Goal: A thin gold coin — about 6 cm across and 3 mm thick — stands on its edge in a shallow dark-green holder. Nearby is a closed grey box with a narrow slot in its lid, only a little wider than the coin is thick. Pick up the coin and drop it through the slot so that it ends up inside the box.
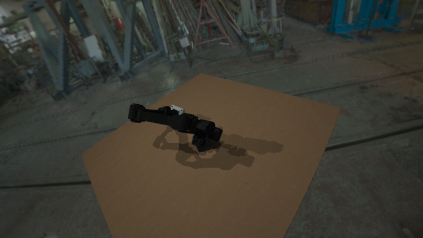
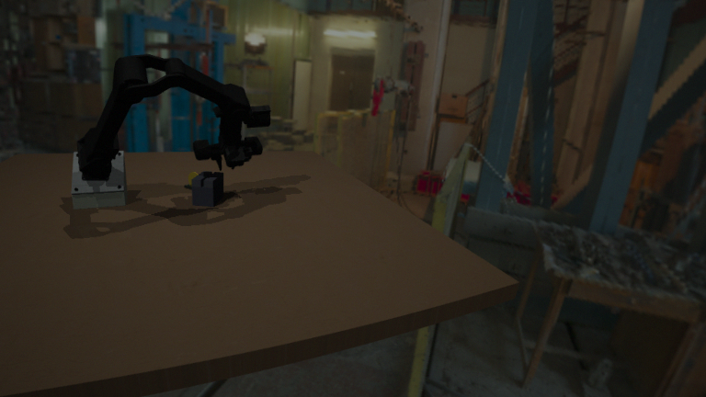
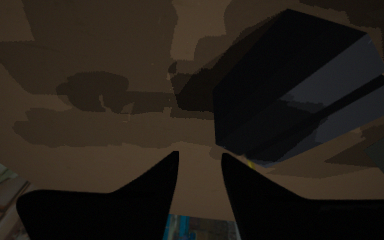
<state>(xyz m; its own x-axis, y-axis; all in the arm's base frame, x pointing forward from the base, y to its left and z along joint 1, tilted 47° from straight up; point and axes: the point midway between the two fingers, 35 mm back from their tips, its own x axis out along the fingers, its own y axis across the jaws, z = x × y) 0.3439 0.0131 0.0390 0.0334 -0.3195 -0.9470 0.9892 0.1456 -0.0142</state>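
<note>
The gold coin is 90 mm behind my gripper tip, 80 mm to the left of it and 50 mm below it.
</note>
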